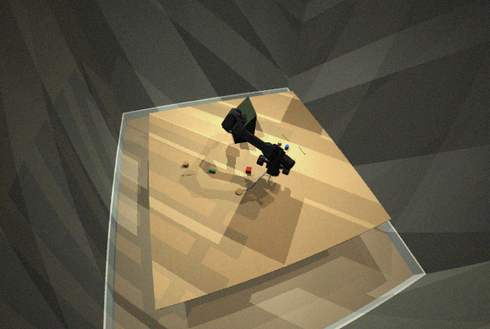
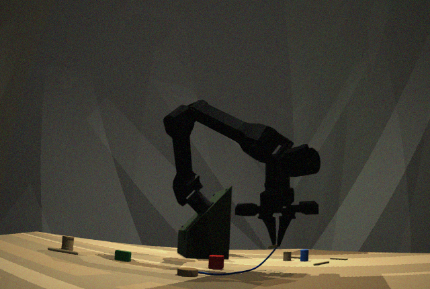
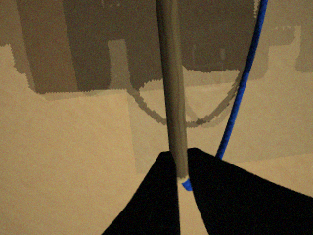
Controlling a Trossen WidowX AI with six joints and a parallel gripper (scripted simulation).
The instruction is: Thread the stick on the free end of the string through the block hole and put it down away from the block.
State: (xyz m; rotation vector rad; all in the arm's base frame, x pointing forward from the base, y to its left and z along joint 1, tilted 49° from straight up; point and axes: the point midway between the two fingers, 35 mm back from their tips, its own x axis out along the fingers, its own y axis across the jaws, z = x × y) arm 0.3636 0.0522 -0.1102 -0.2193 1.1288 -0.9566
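Right now the thin stick is 1 cm ahead of my gripper tip and 1 cm to the right of it. Round my gripper tip: blue block 21 cm behind, 17 cm to the left, 4 cm below; red block 6 cm behind, 12 cm to the right, 4 cm below; round wooden button 7 cm ahead, 20 cm to the right, 5 cm below.
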